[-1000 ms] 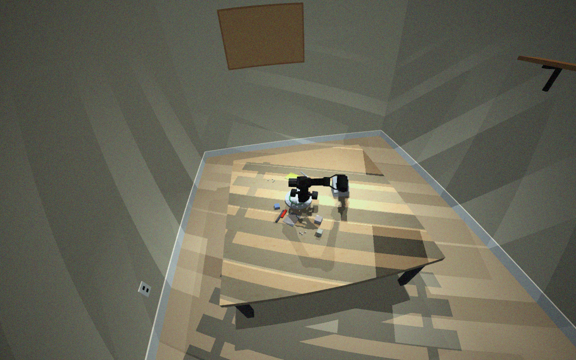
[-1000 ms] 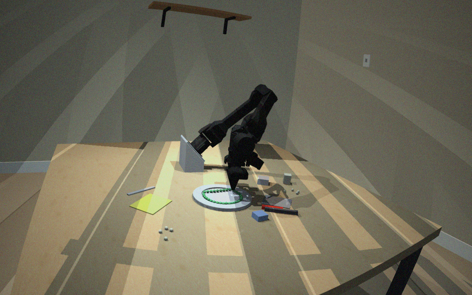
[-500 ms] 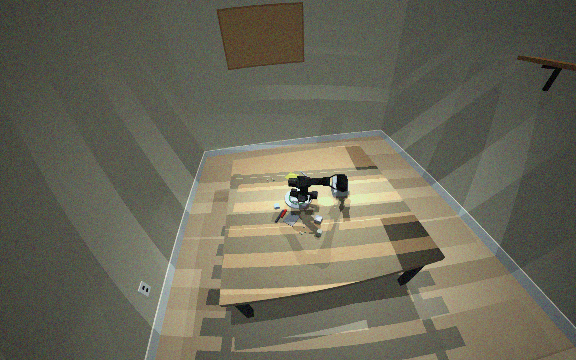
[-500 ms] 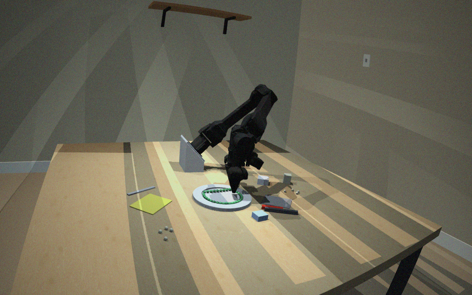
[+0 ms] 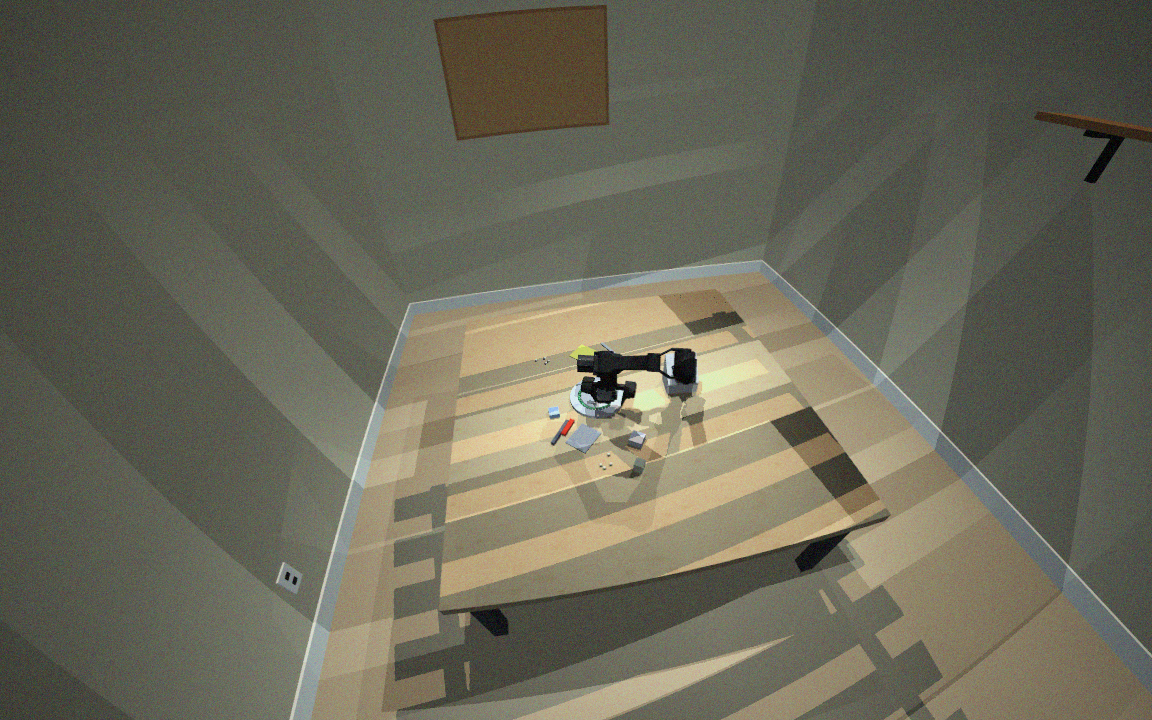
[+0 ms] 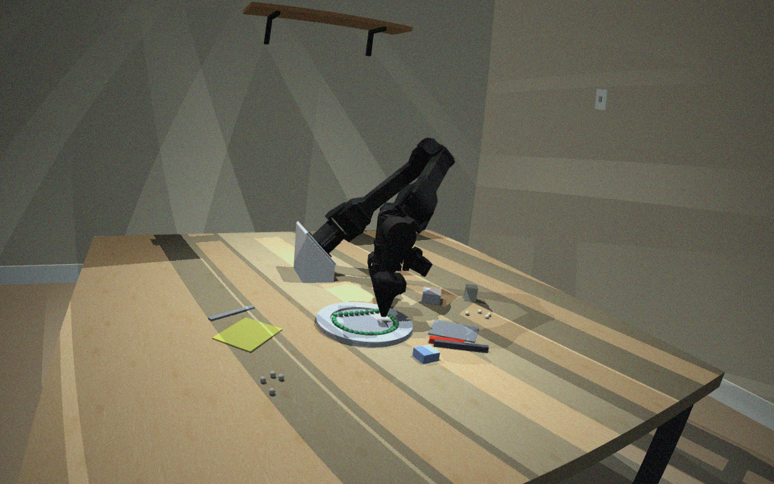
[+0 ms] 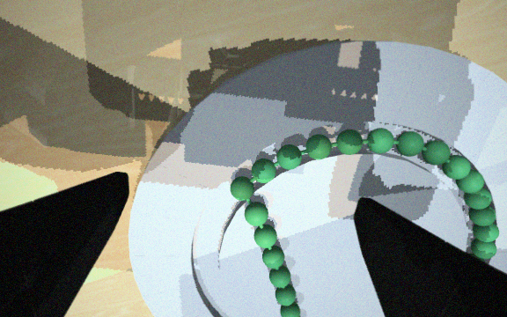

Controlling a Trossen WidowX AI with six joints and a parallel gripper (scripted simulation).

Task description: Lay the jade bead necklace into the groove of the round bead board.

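Right now my gripper tip is 60 mm to the left of the round grey bead board, 30 mm short of it and 10 mm above it. The rest, counted from my gripper tip: grey plate (120 mm ahead, 110 mm to the left, 20 mm below); then blue block (200 mm ahead, 30 mm to the right, 10 mm below); then red and black pen (180 mm ahead, 60 mm to the left, 20 mm below).
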